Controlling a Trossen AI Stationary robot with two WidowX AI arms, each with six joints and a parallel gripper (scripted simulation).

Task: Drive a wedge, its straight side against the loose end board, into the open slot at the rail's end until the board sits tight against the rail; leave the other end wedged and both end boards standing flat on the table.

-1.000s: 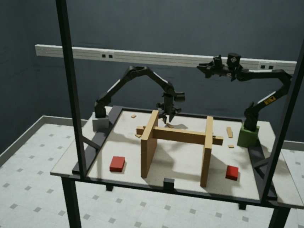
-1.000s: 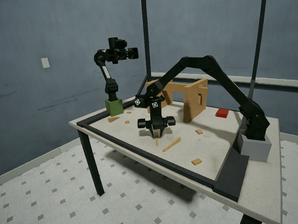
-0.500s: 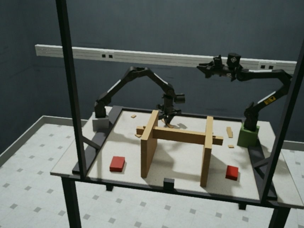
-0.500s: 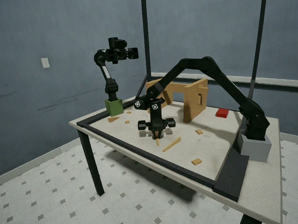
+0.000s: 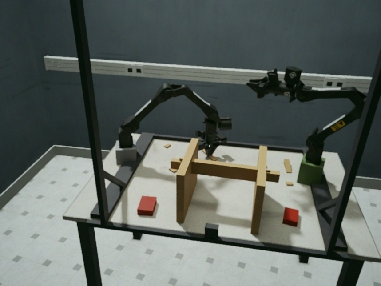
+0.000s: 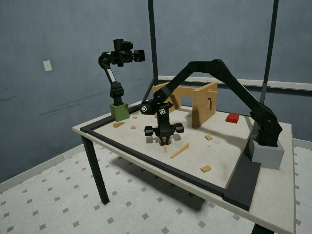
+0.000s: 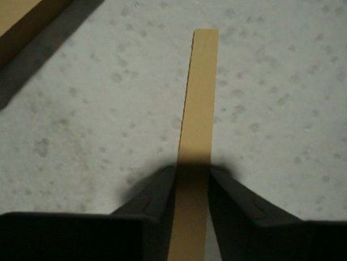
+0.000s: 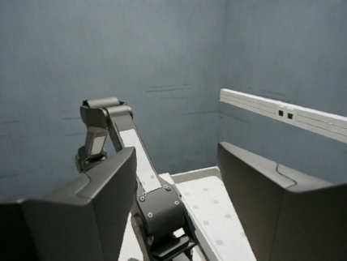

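Right now my right hand is 36 cm past the wooden rail, 25 cm above it and 9 cm to the right of it.
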